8 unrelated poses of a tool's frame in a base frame.
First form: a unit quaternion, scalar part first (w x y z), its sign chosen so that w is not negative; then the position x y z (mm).
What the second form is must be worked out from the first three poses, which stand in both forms.
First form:
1: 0.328 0.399 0.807 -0.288 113 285 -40
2: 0.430 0.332 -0.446 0.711 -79 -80 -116
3: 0.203 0.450 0.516 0.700 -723 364 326
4: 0.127 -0.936 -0.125 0.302 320 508 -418
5: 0.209 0.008 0.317 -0.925 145 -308 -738
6: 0.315 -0.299 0.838 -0.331 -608 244 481
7: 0.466 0.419 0.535 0.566 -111 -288 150
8: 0.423 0.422 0.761 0.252 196 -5 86
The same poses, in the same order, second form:
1: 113 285 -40 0.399 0.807 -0.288 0.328
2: -79 -80 -116 0.332 -0.446 0.711 0.430
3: -723 364 326 0.450 0.516 0.700 0.203
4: 320 508 -418 -0.936 -0.125 0.302 0.127
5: 145 -308 -738 0.008 0.317 -0.925 0.209
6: -608 244 481 -0.299 0.838 -0.331 0.315
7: -111 -288 150 0.419 0.535 0.566 0.466
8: 196 -5 86 0.422 0.761 0.252 0.423
